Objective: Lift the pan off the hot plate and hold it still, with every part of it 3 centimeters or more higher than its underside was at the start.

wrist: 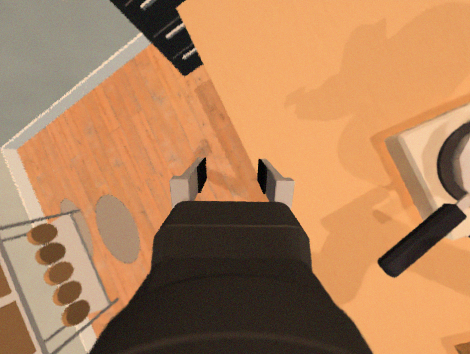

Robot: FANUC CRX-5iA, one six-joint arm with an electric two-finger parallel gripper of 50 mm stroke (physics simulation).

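Places are measured from the arm's base along level axes (x left, y back, z up), in metres.
Pixels of known places: gripper, fingertip midpoint: [232,169].
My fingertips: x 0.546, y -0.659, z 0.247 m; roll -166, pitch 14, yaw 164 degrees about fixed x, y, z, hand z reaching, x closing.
Note:
For each thing: its top centre in the pictures, then the offset to it from my fingertips. "spot": a spot on its surface instead. Level surfaces: height alone.
- pan, surface spot: [449,167] spot: dx -0.361, dy +0.097, dz -0.246 m
- pale hot plate, surface spot: [411,150] spot: dx -0.314, dy +0.049, dz -0.254 m
- orange table top, surface height: dz -0.317 m
The pan [449,167] shows in part at the right edge of the wrist view, a dark rim with a lighter inside. Its black handle [422,241] points down and to the left, out over the table top. The pan sits over the pale hot plate [411,150], of which the left part shows. My gripper [232,169] is open, with nothing between its fingers. It is well to the left of the pan and its handle in the view, over the table's edge and the wooden floor.
The orange table top [270,65] fills the right side and carries shadows. A black cabinet [186,55] with light handles stands at the top. A rack [95,260] with several round brown things stands at the lower left. A brown corner of something [464,347] shows at the lower right.

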